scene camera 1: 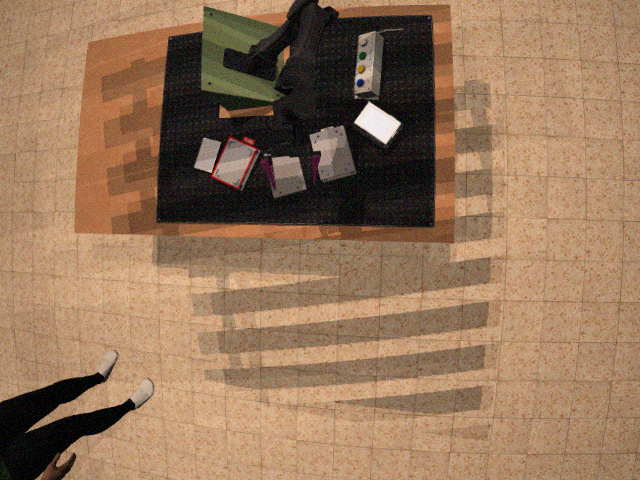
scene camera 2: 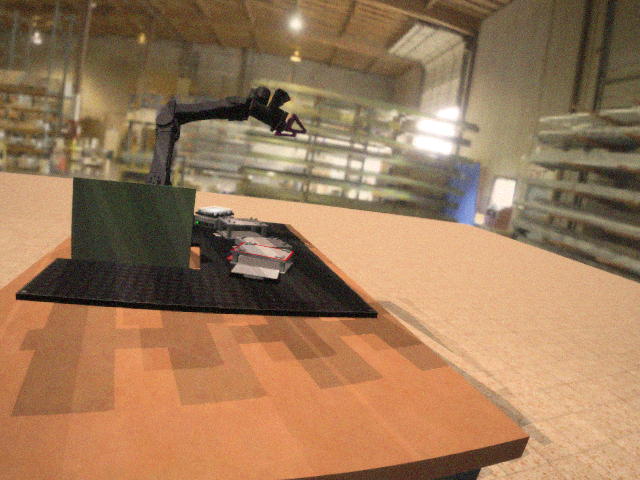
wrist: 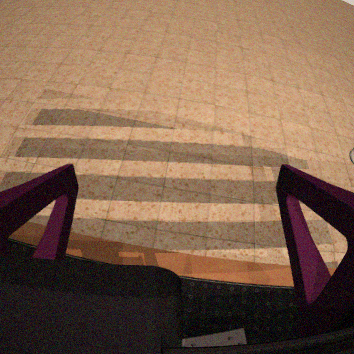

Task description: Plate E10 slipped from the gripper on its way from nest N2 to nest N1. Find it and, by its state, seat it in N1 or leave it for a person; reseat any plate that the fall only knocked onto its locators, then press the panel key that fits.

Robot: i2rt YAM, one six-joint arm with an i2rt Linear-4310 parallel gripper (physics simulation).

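Frame: origin at the arm's base, x ahead, y left, z up, level; centimetres.
Seen in the pictures: gripper, between the fingertips: [scene camera 1: 294, 187] [scene camera 2: 300, 133] [wrist: 176, 175]; arm's base, origin of its link: [scene camera 1: 250, 65] [scene camera 2: 148, 221].
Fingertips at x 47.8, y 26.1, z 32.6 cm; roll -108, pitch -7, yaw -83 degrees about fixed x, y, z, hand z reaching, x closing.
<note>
Offsets run from my fingertips to a thing's middle. Level surfaces: height alone.
My gripper [scene camera 1: 294, 184] [scene camera 2: 299, 127] [wrist: 176, 175] is open and empty, raised high above the mat. Below it in scene camera 1 are two grey blocks, a middle one {dx -10.3, dy -13.2, dz -39.4 cm} [scene camera 1: 288, 178] and a larger one {dx -16.3, dy +3.8, dz -37.8 cm} [scene camera 1: 338, 155] to its right. A red-rimmed grey block {dx -13.4, dy -31.8, dz -38.8 cm} [scene camera 1: 235, 162] [scene camera 2: 262, 251] stands to their left. A small pale plate-like piece {dx -17.0, dy -43.8, dz -40.4 cm} [scene camera 1: 207, 155] [scene camera 2: 255, 271] is beside it, seeming tilted in scene camera 2. No labels are readable, so I cannot tell which is E10, N1 or N2. The key panel {dx -47.8, dy +15.5, dz -36.9 cm} [scene camera 1: 375, 64] has grey, green, yellow and blue keys.
A green board [scene camera 1: 232, 56] [scene camera 2: 131, 222] stands upright near the arm's base. A white-topped box {dx -26.4, dy +18.8, dz -34.3 cm} [scene camera 1: 377, 122] [scene camera 2: 214, 210] is near the panel. The black mat {dz -41.1 cm} [scene camera 1: 206, 209] [scene camera 2: 155, 289] lies on the wooden table {dz -42.4 cm} [scene camera 1: 118, 180]. A person's legs [scene camera 1: 77, 382] show on the floor at lower left.
</note>
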